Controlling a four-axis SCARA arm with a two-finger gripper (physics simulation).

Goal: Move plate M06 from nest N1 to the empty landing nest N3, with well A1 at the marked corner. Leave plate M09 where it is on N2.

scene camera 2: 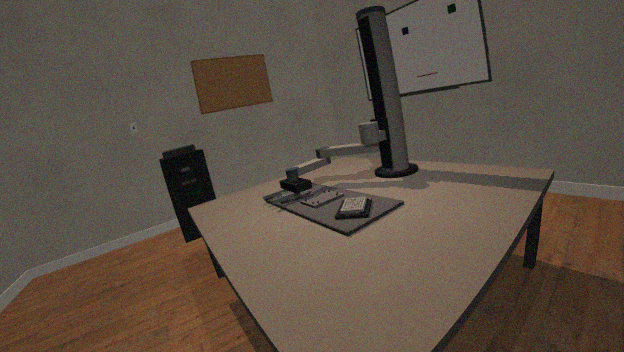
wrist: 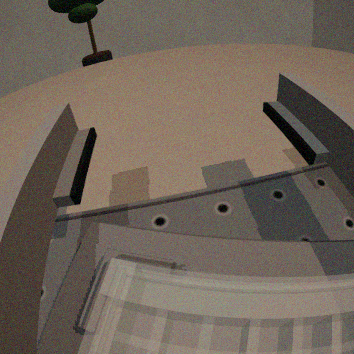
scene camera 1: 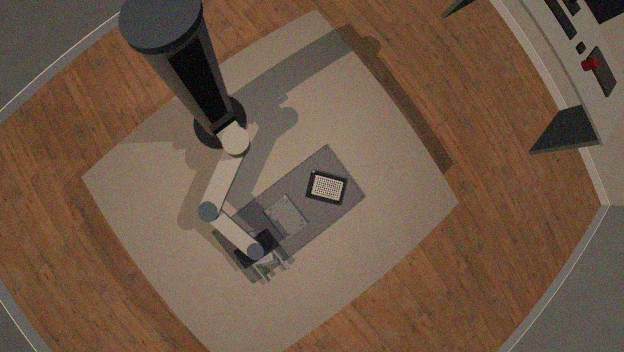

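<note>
Plate M06 [wrist: 215, 305], clear and pale, sits in its nest at the bottom of the wrist view, inside a dark corner bracket; its right side is cut off. My gripper [wrist: 179, 99] [scene camera 1: 278, 270] is partly open over that end of the board. Bare table and board show between its black pads, and neither visible pad touches the plate. Plate M09 [scene camera 1: 327, 188] [scene camera 2: 354, 203], pale with dark wells, rests in a black nest. A grey nest [scene camera 1: 285, 215] [scene camera 2: 321, 197] with small pins is empty between them. No nest label or well A1 mark is readable.
The grey board [scene camera 1: 345, 190] [scene camera 2: 380, 202] carries the nests and lies on the beige table [scene camera 1: 390, 150] [scene camera 2: 380, 280]. The dark arm column [scene camera 1: 197, 75] [scene camera 2: 390, 95] stands behind the board. A potted plant [wrist: 90, 35] shows beyond the table in the wrist view.
</note>
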